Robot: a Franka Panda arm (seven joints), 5 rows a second.
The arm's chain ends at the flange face. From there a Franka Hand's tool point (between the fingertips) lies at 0.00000 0.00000 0.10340 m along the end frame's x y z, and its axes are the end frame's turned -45 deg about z.
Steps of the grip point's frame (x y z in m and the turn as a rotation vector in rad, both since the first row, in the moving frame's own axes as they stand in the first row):
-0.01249 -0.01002 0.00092 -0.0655 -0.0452 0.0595
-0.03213 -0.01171 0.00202 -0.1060 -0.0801 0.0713
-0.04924 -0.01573 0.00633 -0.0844 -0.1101 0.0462
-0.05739 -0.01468 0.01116 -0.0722 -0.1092 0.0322
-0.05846 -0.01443 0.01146 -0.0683 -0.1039 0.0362
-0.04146 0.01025 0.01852 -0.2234 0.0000 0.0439
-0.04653 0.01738 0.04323 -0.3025 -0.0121 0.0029
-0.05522 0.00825 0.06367 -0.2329 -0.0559 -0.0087
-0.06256 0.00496 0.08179 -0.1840 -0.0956 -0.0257
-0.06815 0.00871 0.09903 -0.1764 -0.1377 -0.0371
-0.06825 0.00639 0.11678 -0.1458 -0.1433 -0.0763
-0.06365 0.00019 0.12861 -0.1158 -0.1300 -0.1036
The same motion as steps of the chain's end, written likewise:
-0.01716 -0.00638 0.00125 -0.0783 0.0144 0.0595
-0.03240 0.00082 0.00293 -0.1316 0.0183 0.0713
-0.04374 0.00957 0.00732 -0.1375 -0.0182 0.0462
-0.04805 0.01702 0.01204 -0.1283 -0.0262 0.0322
-0.04872 0.01863 0.01226 -0.1218 -0.0252 0.0362
-0.03790 0.02001 0.02109 -0.1580 0.1580 0.0439
-0.04149 0.02251 0.04793 -0.2225 0.2053 0.0029
-0.04612 0.02402 0.06662 -0.2042 0.1252 -0.0087
-0.04741 0.02753 0.08400 -0.1977 0.0625 -0.0257
-0.04526 0.03163 0.10161 -0.2221 0.0274 -0.0371
-0.04473 0.03182 0.11893 -0.2044 0.0018 -0.0763
-0.04477 0.02724 0.13017 -0.1738 -0.0100 -0.1036

